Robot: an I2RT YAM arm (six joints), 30 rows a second.
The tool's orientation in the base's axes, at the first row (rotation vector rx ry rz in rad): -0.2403, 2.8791, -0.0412
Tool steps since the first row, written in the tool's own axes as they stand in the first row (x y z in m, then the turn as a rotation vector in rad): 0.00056, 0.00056, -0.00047, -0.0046, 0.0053, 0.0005; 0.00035, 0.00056, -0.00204, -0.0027, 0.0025, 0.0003; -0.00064, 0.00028, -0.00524, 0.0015, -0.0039, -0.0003; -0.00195, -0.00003, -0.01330, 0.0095, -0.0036, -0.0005; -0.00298, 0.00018, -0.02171, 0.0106, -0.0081, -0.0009; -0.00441, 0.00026, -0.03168, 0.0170, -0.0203, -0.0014; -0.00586, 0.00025, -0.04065, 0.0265, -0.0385, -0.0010; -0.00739, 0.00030, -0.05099, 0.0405, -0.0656, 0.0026; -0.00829, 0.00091, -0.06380, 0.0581, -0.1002, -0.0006
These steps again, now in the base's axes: -0.00074, 0.00046, 0.00029, 0.0037, 0.0060, 0.0004; -0.00094, 0.00051, 0.00186, 0.0023, 0.0029, 0.0003; -0.00075, 0.00042, 0.00522, -0.0009, -0.0041, 0.0001; -0.00147, 0.00039, 0.01336, -0.0086, -0.0051, -0.0017; -0.00263, 0.00083, 0.02174, -0.0091, -0.0097, -0.0013; -0.00378, 0.00122, 0.03174, -0.0133, -0.0228, -0.0018; -0.00465, 0.00152, 0.04078, -0.0194, -0.0424, -0.0037; -0.00579, 0.00190, 0.05116, -0.0275, -0.0714, -0.0093; -0.00824, 0.00274, 0.06375, -0.0396, -0.1085, -0.0088
